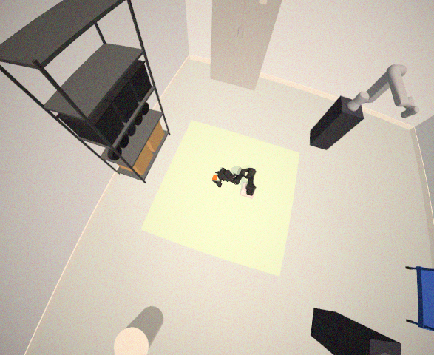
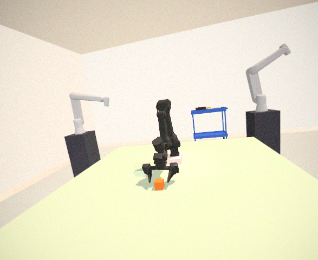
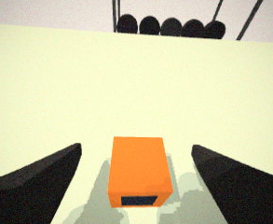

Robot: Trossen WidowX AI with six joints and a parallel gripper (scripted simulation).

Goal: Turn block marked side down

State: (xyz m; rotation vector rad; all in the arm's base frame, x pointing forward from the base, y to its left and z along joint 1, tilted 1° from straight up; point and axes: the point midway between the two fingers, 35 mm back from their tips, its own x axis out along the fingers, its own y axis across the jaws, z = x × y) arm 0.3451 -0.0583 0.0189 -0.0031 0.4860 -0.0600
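My gripper tip is now 2 cm past the orange block and 2 cm above it.
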